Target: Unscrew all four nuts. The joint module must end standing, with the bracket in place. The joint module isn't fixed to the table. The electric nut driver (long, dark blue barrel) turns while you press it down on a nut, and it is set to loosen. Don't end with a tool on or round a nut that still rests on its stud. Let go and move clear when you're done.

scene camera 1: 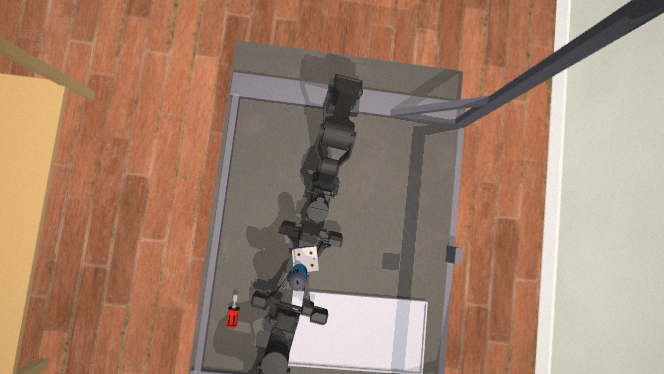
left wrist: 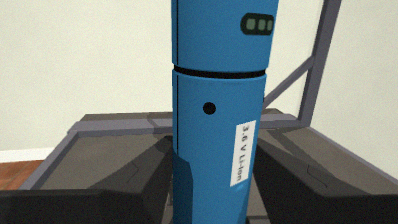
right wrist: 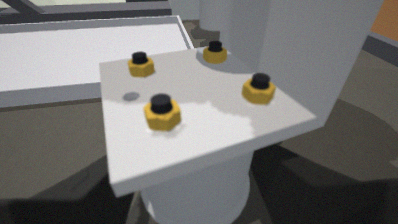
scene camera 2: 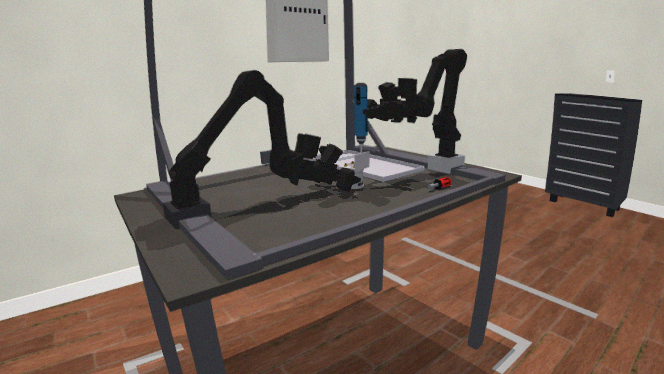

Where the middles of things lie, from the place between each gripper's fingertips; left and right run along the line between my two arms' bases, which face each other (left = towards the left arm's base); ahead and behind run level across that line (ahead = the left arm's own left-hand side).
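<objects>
From my left hand, I see the white tray [scene camera 2: 381, 166] 13 cm to the left, 22 cm behind and 23 cm below. My left hand itself is 1 cm past the white bracket [right wrist: 308, 57], 5 cm to the left of it and 16 cm above it.
From my right hand, the white tray is 30 mm below, 210 mm behind and 210 mm to the left. As for the white bracket, my right hand is 30 mm to the right of it and 40 mm below it.
</objects>
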